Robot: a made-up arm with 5 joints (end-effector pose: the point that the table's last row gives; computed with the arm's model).
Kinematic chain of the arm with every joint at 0, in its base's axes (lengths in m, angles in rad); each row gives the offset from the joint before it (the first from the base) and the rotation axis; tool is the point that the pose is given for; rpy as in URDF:
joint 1: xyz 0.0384 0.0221 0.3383 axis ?
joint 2: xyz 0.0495 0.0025 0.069 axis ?
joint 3: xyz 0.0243 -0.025 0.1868 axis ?
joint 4: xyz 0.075 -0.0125 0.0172 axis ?
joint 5: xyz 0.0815 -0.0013 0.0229 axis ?
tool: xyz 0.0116 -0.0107 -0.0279 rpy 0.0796 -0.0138 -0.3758
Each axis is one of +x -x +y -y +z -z.
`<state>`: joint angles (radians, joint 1 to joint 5).
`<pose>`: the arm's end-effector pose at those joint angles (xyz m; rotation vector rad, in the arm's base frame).
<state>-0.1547 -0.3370 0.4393 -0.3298 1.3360</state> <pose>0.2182 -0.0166 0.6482 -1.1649 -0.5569 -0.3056</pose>
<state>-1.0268 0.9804 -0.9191 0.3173 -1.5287</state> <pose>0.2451 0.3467 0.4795 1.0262 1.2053 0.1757</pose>
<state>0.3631 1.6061 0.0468 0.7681 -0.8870</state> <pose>0.1938 -0.0599 0.2411 0.4267 2.3674 -1.5028</pose>
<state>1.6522 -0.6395 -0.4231 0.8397 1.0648</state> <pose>-0.0326 -0.0380 0.6844 -1.1280 0.4768 -1.9054</pose>
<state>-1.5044 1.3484 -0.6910 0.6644 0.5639</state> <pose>0.1207 0.3521 0.3036 -1.3579 0.4415 1.2816</pose>
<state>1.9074 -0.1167 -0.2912 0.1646 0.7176</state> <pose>-0.0875 -0.1480 0.6723 -0.8287 0.3165 -2.2304</pose>
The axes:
joint 1: -z
joint 2: +y
joint 3: +y
joint 4: +y
joint 5: -x

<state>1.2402 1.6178 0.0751 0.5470 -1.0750</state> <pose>0.0826 -0.1586 0.2246 -1.5427 -1.7385 1.8316</pose>
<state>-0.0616 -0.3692 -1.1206 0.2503 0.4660</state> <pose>0.0633 -0.0349 0.7554 -0.0707 -1.3229 -0.5052</pose>
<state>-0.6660 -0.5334 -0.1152 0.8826 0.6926</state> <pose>0.1692 0.0455 0.6260 -0.6326 -0.1469 0.3678</pose>
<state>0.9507 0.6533 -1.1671 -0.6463 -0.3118</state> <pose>0.1718 -0.2300 0.6753 -0.0092 -1.2873 -0.9328</pose>
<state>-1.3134 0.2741 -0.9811 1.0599 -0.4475</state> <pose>0.1359 0.2594 0.6037 0.1141 0.5985 0.8097</pose>
